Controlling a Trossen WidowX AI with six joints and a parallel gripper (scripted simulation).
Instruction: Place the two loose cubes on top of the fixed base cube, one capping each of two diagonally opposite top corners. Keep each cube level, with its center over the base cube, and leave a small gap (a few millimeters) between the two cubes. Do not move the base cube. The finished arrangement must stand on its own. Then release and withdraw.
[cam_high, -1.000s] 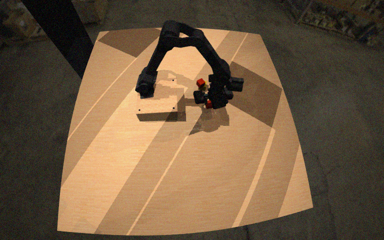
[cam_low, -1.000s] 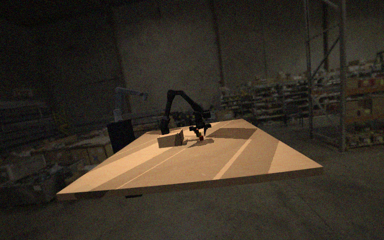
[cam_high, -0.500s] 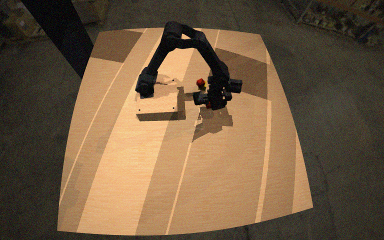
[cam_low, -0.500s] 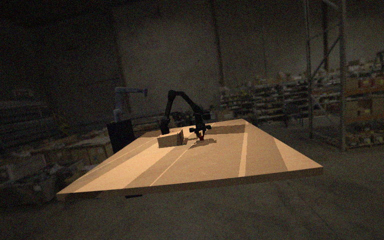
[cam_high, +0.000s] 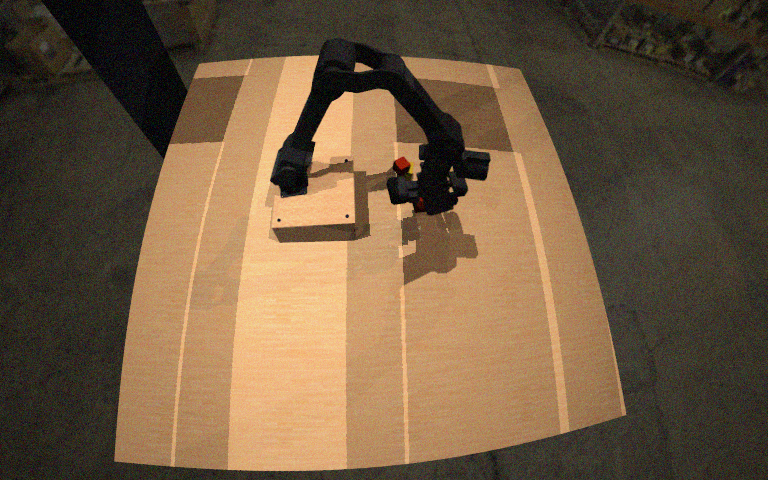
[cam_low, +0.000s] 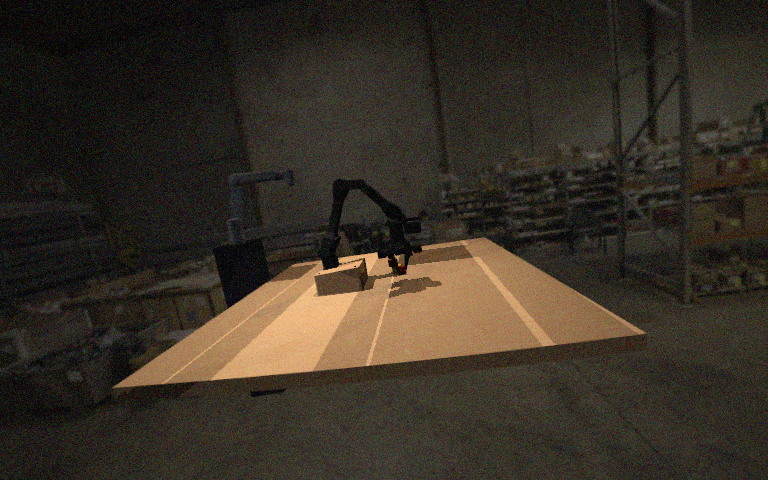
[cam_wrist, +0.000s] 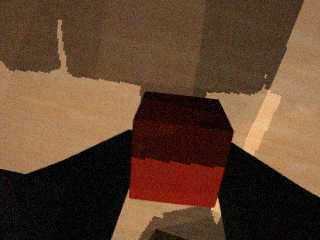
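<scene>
Right now the yellow cube is 10 mm behind my gripper tip, 120 mm to the left of it and 20 mm below it.
</scene>
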